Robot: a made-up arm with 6 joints.
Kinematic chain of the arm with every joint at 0, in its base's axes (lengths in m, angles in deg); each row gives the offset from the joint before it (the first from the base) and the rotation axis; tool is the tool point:
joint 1: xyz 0 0 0.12 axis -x
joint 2: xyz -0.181 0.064 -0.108 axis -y
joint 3: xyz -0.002 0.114 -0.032 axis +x
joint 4: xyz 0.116 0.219 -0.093 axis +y
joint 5: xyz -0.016 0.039 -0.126 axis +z
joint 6: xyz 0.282 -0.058 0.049 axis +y
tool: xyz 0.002 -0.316 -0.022
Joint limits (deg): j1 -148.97..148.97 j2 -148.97..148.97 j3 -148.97..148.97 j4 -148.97..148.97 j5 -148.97..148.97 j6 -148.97..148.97
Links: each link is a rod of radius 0.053 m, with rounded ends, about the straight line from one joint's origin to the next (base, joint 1, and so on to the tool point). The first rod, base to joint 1, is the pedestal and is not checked.
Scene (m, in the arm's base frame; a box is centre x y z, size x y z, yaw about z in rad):
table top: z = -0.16
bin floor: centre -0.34 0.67 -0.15 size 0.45 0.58 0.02 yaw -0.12
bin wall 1: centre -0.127 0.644 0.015 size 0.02 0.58 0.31 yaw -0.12
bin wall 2: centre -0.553 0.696 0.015 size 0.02 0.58 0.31 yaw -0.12
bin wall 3: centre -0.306 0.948 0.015 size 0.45 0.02 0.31 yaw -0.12
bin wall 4: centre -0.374 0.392 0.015 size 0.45 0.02 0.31 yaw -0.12
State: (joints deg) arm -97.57 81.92 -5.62 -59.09 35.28 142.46
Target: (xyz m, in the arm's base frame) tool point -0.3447 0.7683 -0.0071
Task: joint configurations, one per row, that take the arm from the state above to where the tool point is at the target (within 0.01 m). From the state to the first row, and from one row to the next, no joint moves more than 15 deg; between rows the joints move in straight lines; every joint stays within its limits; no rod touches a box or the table.
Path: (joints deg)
1: -96.52 68.02 -7.08 -49.90 37.45 142.16
2: -95.48 54.13 -8.55 -40.72 39.62 141.85
3: -94.43 40.23 -10.01 -31.53 41.80 141.55
4: -93.38 26.33 -11.48 -22.35 43.97 141.25
5: -92.34 12.44 -12.94 -13.16 46.14 140.95
6: -91.29 -1.46 -14.41 -3.98 48.31 140.64
7: -90.24 -15.36 -15.87 5.21 50.49 140.34
8: -89.20 -29.25 -17.33 14.39 52.66 140.04
9: -88.15 -43.15 -18.80 23.58 54.83 139.73
10: -87.10 -57.05 -20.26 32.76 57.00 139.43
11: -76.66 -56.41 -25.13 33.80 55.09 139.45
12: -66.22 -55.78 -30.00 34.84 53.17 139.47

